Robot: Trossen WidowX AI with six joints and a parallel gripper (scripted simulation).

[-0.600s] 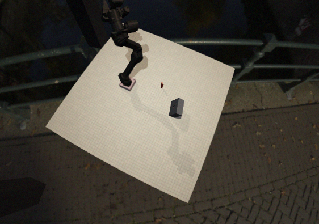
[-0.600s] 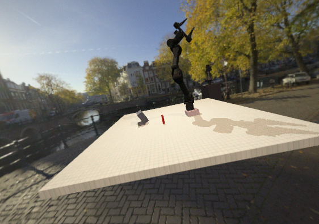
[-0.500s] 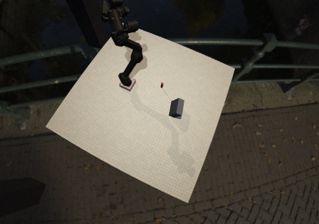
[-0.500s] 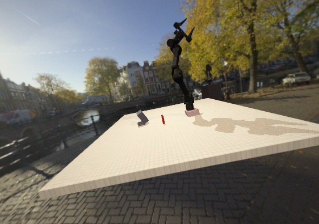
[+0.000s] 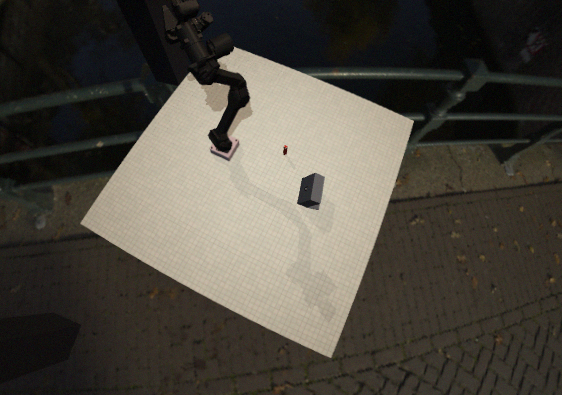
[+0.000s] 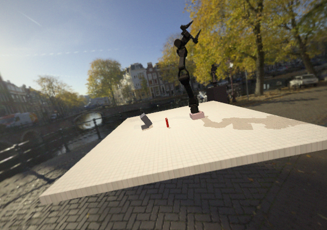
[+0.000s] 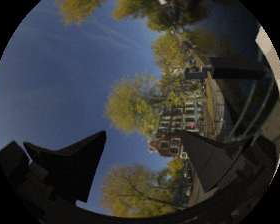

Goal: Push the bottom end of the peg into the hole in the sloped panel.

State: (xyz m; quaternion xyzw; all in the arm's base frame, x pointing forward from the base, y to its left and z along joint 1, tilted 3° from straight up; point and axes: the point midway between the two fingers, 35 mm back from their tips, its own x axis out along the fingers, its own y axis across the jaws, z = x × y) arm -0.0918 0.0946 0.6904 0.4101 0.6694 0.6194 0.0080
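Right now my gripper tip is 400 mm short of the red peg and 700 mm above it. Round my gripper tip: sloped grey panel 570 mm ahead, 180 mm to the right, 690 mm below.
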